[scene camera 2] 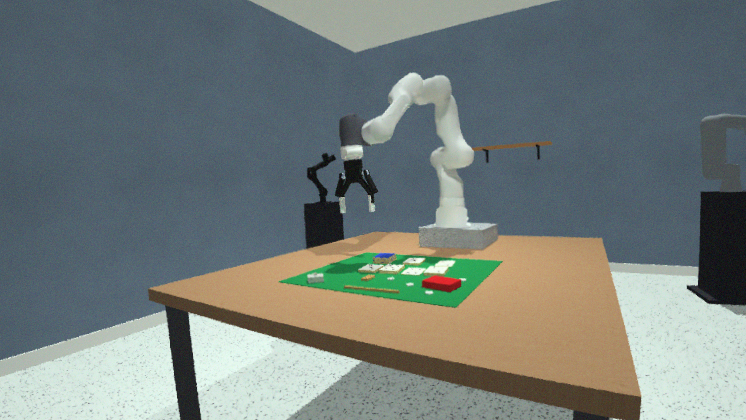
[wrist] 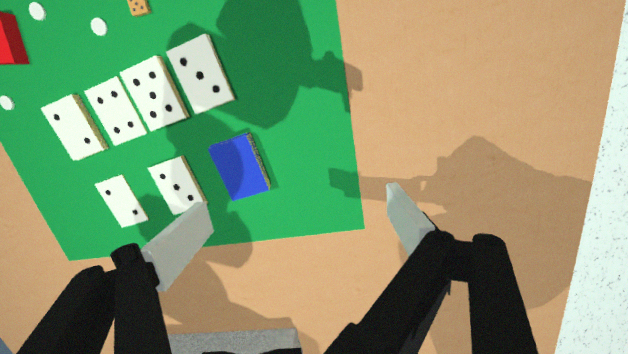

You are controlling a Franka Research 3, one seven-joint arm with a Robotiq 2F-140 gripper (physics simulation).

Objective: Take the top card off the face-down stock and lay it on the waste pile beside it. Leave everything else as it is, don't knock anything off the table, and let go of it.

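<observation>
The face-down stock (scene camera 2: 385,256) (wrist: 241,167) is a small blue-topped stack on the green mat (scene camera 2: 475,275) (wrist: 315,205). Beside it lies a white card with three black dots (scene camera 2: 413,260) (wrist: 172,182), seemingly the waste pile. A two-dot white card (scene camera 2: 445,264) (wrist: 117,197) lies on its other side. My gripper (scene camera 2: 357,210) (wrist: 295,208) is open and empty, high above the table. In the wrist view, the stock shows between the fingertips' columns, nearer the left finger, whose tip overlaps the lower edge of the three-dot card.
A row of dotted white cards (scene camera 2: 391,268) (wrist: 154,93) lies alongside. The mat also bears a red box (scene camera 2: 441,283) (wrist: 11,42), an orange dotted piece (scene camera 2: 368,277) (wrist: 138,6), white discs (scene camera 2: 391,278) (wrist: 99,26), a stick (scene camera 2: 371,289) and a whitish box (scene camera 2: 315,278).
</observation>
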